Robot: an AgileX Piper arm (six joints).
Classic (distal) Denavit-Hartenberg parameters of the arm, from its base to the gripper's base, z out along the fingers. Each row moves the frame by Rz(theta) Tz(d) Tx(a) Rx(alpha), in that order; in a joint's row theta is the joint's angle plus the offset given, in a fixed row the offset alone. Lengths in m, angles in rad.
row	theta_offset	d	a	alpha
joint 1	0	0.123	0	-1.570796
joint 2	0.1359	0	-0.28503	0
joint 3	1.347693	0	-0.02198	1.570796
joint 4	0	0.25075	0	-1.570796
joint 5	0	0	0	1.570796
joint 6	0	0.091	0	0
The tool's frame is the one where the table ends.
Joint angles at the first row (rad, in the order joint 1, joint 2, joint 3, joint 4, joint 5, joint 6):
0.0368, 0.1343, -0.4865, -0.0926, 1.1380, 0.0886
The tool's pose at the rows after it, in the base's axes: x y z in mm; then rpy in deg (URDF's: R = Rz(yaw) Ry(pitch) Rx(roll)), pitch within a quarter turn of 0, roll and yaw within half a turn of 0:
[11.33 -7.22 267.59 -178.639 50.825 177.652]
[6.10 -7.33 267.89 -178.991 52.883 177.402]
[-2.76 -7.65 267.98 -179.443 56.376 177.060]
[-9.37 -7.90 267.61 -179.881 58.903 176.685]
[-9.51 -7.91 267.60 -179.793 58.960 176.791]
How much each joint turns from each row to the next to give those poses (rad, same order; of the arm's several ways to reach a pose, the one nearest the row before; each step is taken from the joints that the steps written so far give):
0.0000, -0.0098, 0.0001, 0.0001, -0.0008, -0.0004
0.0000, -0.0362, -0.0001, 0.0010, 0.0000, 0.0000
-0.0001, -0.0611, 0.0000, 0.0000, 0.0000, -0.0008
0.0001, -0.0453, 0.0001, 0.0000, 0.0010, 0.0000
0.0000, -0.0010, 0.0000, -0.0001, 0.0000, -0.0009

